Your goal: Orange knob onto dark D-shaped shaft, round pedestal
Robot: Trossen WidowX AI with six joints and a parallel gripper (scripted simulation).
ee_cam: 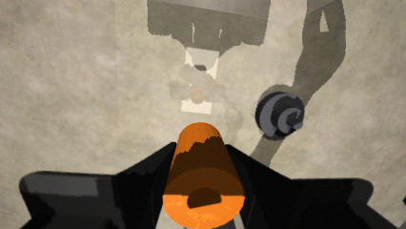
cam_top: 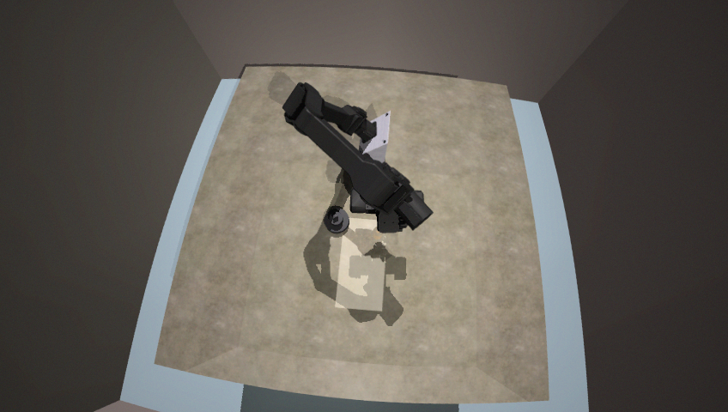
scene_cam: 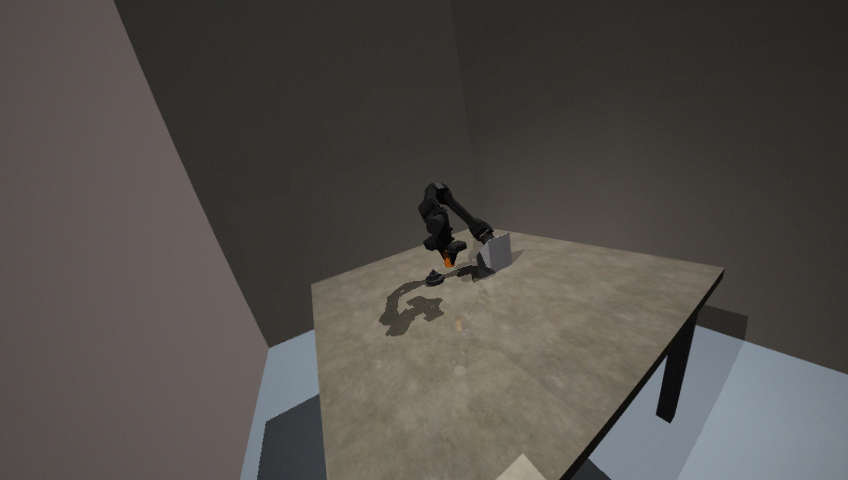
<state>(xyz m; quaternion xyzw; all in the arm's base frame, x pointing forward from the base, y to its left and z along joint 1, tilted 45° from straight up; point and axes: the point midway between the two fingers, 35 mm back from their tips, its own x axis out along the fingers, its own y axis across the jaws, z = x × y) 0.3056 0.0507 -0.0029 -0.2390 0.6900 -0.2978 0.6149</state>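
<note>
Right now the pedestal is 10 mm behind my gripper tip, 150 mm to the right of it and 100 mm below it. Round my gripper tip: orange knob: 20 mm above.
</note>
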